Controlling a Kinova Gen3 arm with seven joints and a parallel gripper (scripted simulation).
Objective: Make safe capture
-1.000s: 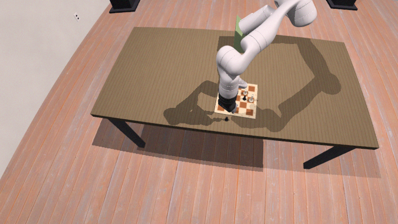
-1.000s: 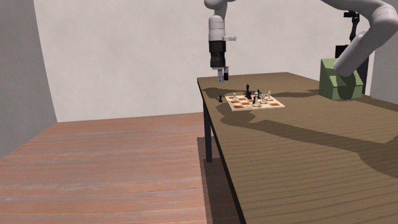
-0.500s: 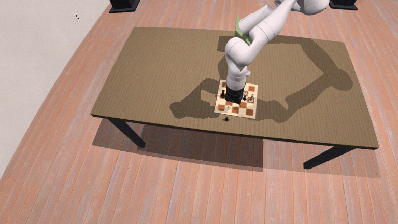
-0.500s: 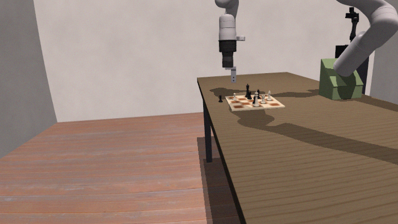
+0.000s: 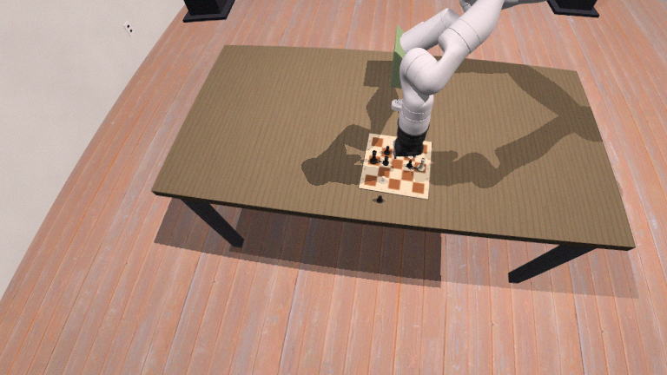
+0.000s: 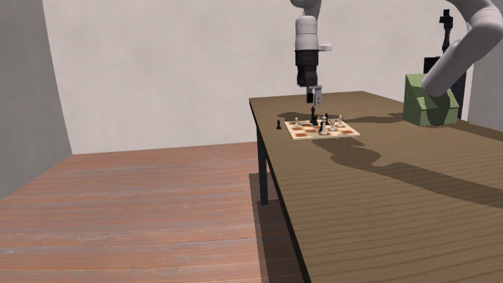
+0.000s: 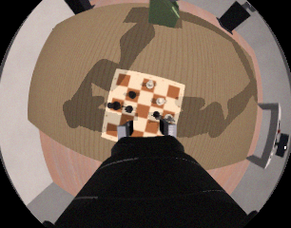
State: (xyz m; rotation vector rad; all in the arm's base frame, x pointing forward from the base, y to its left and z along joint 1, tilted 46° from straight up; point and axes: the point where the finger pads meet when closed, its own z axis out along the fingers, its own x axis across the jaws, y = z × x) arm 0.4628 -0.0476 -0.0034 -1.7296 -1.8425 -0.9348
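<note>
The tall white piece is 7 cm to the left of my hand, 7 cm below it and 1 cm behind it. From my hand the other things lie so: chessboard 11 cm below, 2 cm behind, 1 cm to the right; then white pawn 9 cm below, 6 cm to the right, 4 cm ahead.
</note>
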